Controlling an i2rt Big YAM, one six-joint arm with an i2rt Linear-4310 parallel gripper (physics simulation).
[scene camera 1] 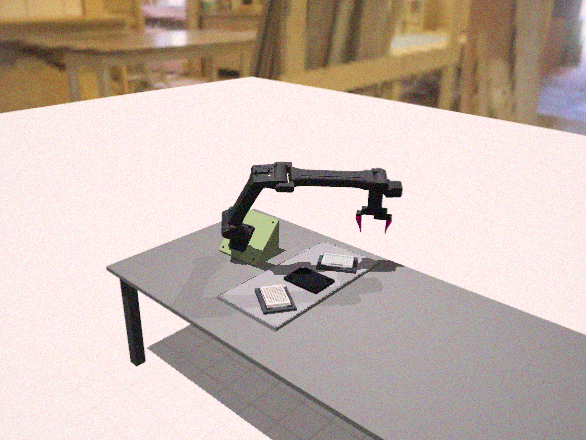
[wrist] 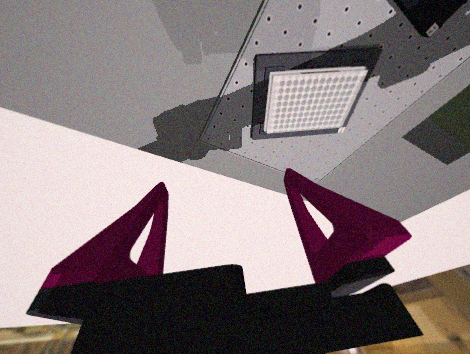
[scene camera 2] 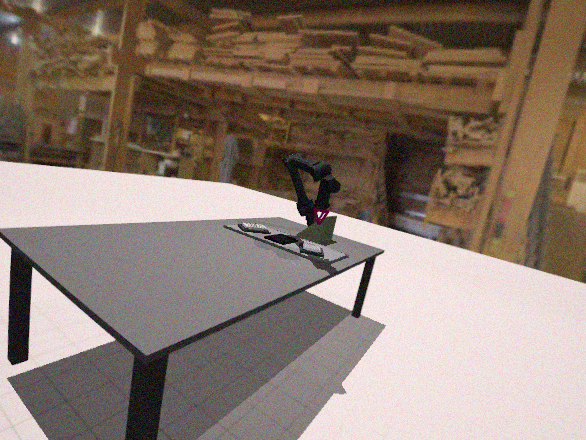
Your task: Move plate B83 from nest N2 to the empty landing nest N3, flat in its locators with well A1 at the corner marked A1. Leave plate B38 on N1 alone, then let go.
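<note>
A white well plate (scene camera 1: 338,259) (scene camera 2: 313,245) (wrist: 315,100) lies in a dark nest at the board end under the arm. A cream well plate (scene camera 1: 274,296) (scene camera 2: 253,228) lies in the nest at the other end. Between them is an empty black nest (scene camera 1: 309,279) (scene camera 2: 281,239) (wrist: 429,14); its corner shows at the wrist view's upper right. The plate and nest names cannot be read, so I cannot tell which plate is B83. My gripper (scene camera 1: 373,231) (scene camera 2: 320,223) (wrist: 226,180) is open and empty, pointing down, high above and to the outer side of the white plate.
The nests stand on a light perforated board (scene camera 1: 240,296) (scene camera 2: 340,257) (wrist: 280,22) on the grey table (scene camera 1: 425,340) (scene camera 2: 165,280) (wrist: 100,60). The green arm mount (scene camera 1: 265,235) (scene camera 2: 321,232) stands behind the board. The white plate is near the table's edge.
</note>
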